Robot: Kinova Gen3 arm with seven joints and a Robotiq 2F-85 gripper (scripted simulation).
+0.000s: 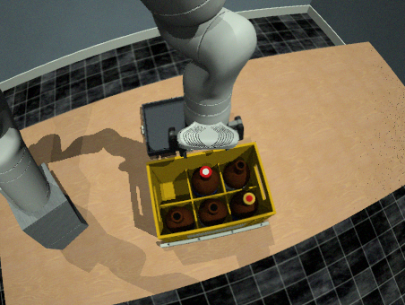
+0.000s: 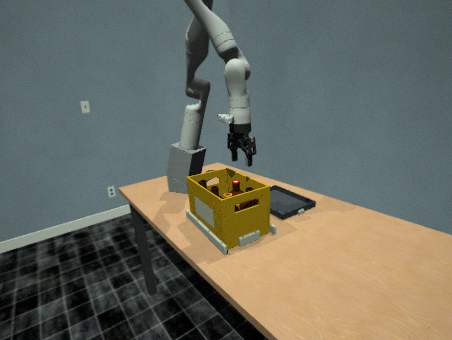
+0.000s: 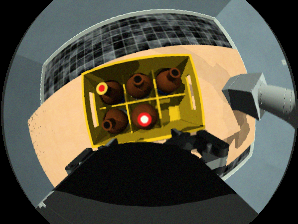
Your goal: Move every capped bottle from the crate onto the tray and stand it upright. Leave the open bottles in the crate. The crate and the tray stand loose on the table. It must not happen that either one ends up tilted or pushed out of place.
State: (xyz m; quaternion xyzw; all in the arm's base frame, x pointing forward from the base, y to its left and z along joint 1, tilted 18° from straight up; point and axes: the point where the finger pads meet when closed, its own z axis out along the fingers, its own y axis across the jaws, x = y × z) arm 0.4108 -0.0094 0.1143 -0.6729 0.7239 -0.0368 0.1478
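The yellow crate is 150 mm below my hand, 70 mm to the right of it and 10 mm behind it. The rest, counted from my hand: dark tray: 220 mm below, 210 mm to the left, 20 mm behind.
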